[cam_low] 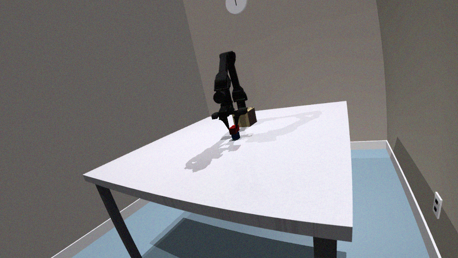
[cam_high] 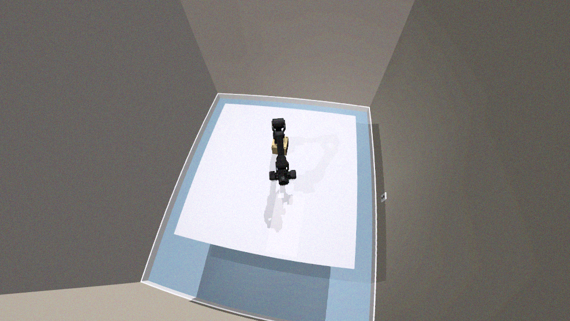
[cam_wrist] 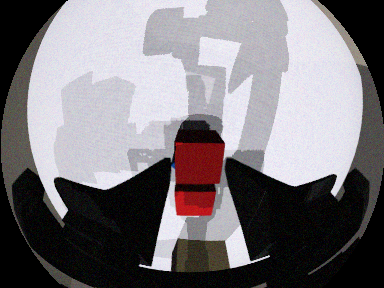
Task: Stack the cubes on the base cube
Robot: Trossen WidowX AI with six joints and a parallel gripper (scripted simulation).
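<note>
The blue cube is 2 cm behind my gripper tip and 4 cm below it.
</note>
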